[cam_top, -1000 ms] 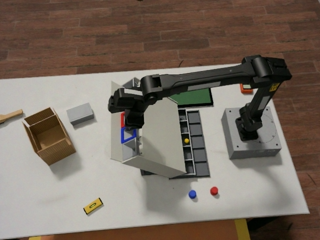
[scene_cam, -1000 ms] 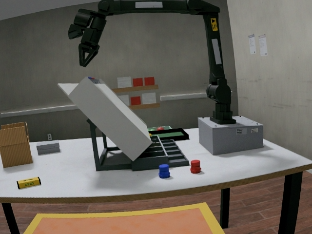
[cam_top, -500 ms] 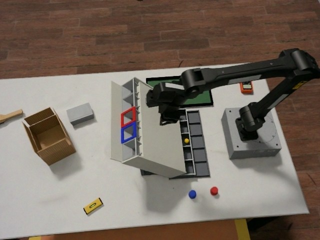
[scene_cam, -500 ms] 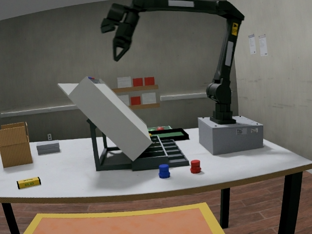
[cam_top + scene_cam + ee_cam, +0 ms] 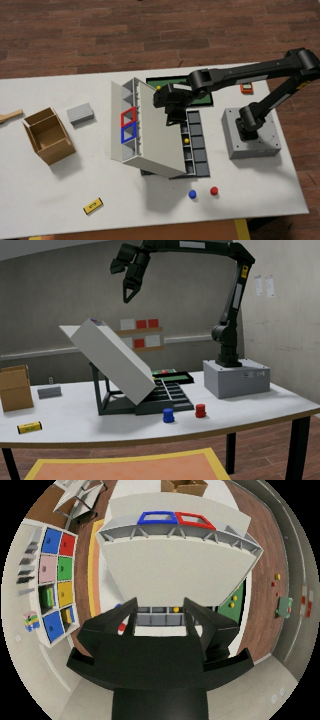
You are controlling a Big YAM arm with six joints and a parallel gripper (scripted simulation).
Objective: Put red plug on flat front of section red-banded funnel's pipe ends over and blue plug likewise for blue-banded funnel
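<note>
The green marble tray is 40 cm below my hand, 39 cm to the right of it and 13 cm behind it. Also, from my hand: white sloped cover 20 cm below, 7 cm to the right, 1 cm ahead; then cardboard box 58 cm ahead, 34 cm below, 17 cm to the right.
</note>
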